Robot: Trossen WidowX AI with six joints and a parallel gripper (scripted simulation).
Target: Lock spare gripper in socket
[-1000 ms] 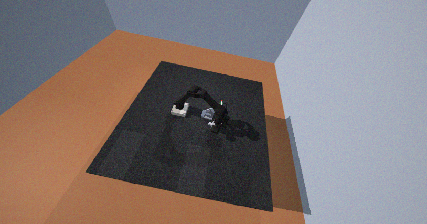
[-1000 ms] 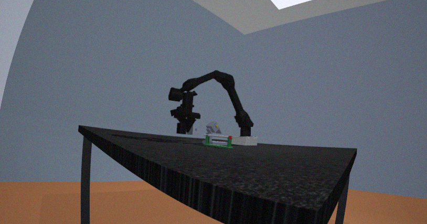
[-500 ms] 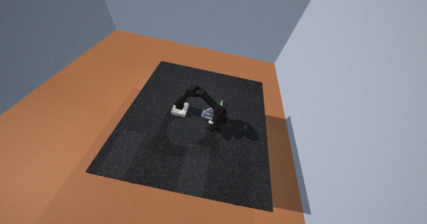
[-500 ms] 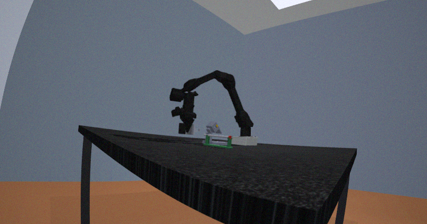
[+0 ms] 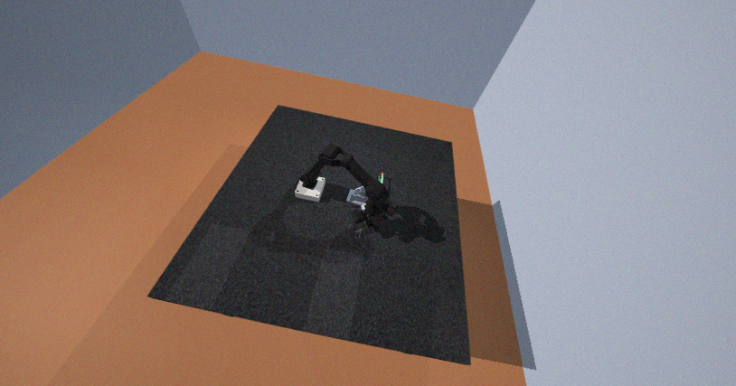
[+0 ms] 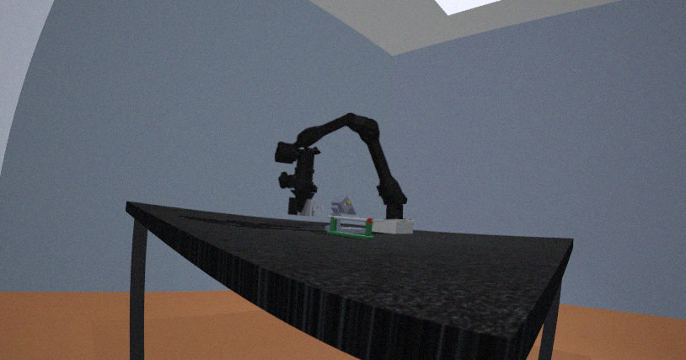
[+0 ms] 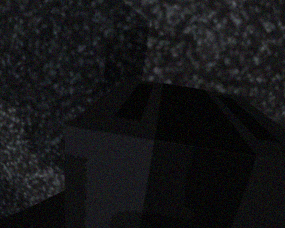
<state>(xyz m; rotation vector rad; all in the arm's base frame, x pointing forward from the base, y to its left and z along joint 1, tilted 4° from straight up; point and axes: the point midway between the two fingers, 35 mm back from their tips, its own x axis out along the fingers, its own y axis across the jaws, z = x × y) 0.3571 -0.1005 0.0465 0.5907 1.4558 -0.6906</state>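
Now: gripper tip 10 mm past the spare gripper, 10 mm to the right of it and 20 mm below it. Round my gripper tip: green cradle: 10 mm ahead, 260 mm to the left, 30 mm below; grey mount: 70 mm behind, 130 mm to the left, 10 mm above.
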